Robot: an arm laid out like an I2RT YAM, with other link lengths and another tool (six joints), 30 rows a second.
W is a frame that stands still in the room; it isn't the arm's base.
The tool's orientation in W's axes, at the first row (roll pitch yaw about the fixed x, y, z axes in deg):
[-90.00 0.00 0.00]
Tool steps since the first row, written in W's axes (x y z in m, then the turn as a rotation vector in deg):
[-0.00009 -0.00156 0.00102 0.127 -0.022 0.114]
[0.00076 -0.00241 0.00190 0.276 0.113 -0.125]
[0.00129 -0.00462 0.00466 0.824 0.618 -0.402]
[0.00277 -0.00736 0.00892 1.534 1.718 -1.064]
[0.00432 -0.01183 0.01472 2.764 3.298 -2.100]
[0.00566 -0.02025 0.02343 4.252 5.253 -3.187]
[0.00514 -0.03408 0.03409 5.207 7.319 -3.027]
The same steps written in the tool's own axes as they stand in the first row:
[-0.00009 -0.00102 -0.00156 0.127 -0.114 -0.022]
[0.00076 -0.00190 -0.00241 0.276 0.125 0.113]
[0.00129 -0.00466 -0.00462 0.824 0.402 0.618]
[0.00277 -0.00892 -0.00736 1.534 1.064 1.718]
[0.00432 -0.01472 -0.01183 2.764 2.100 3.298]
[0.00566 -0.02343 -0.02025 4.252 3.187 5.253]
[0.00514 -0.03409 -0.03408 5.207 3.027 7.319]

